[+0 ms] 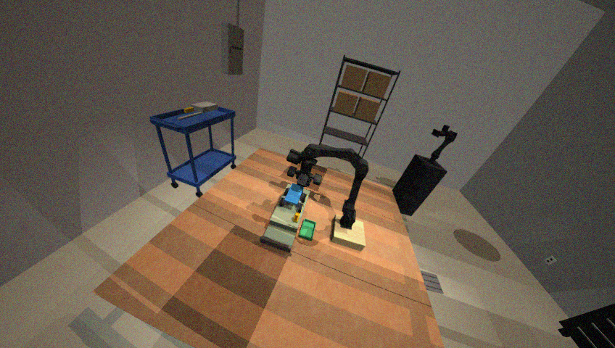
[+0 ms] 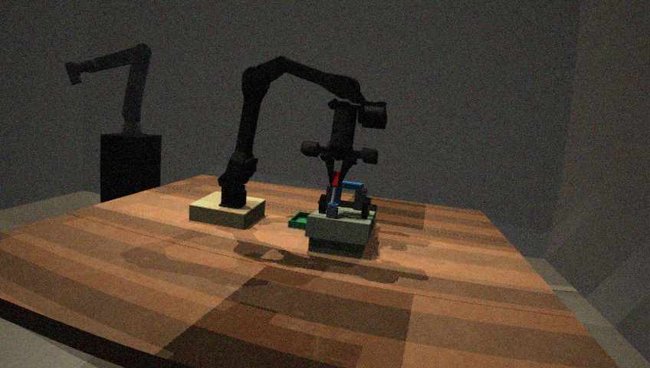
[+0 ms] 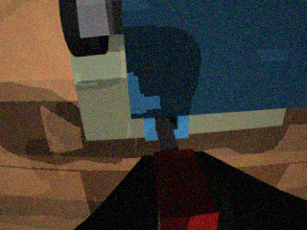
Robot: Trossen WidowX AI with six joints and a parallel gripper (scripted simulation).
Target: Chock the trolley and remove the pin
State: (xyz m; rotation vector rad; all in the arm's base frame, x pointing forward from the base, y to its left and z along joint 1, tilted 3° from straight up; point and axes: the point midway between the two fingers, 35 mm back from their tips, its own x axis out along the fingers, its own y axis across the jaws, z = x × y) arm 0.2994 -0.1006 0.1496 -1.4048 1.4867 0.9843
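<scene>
The green tray is 90 mm behind my gripper tip, 190 mm to the left of it and 160 mm below it. From my gripper tip the other things lie so: ramp (30 mm ahead, 90 mm to the left, 110 mm below); red-headed stop pin (right at my gripper tip); blue trolley (30 mm ahead, 90 mm to the left, 50 mm below).
</scene>
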